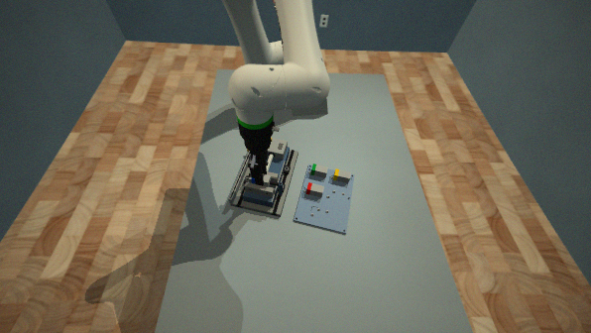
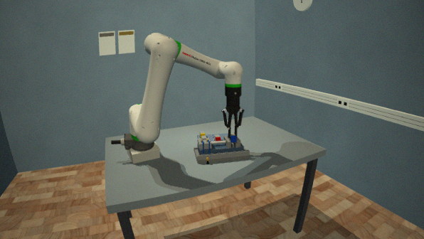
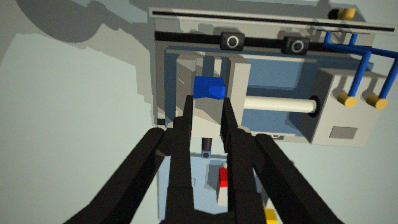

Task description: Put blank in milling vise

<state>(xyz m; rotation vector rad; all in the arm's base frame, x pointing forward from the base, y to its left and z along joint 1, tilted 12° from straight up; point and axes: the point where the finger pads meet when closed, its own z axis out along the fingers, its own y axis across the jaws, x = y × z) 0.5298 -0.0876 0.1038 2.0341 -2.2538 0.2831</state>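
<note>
Now: hand 50 mm to the right of the work stop and 50 mm above it. Also, from my hand: pale rod (90 mm behind, 10 mm to the left, 60 mm below); then hose block (170 mm behind, 20 mm to the left, 60 mm below); then moving jaw (30 mm behind, 60 mm below).
</note>
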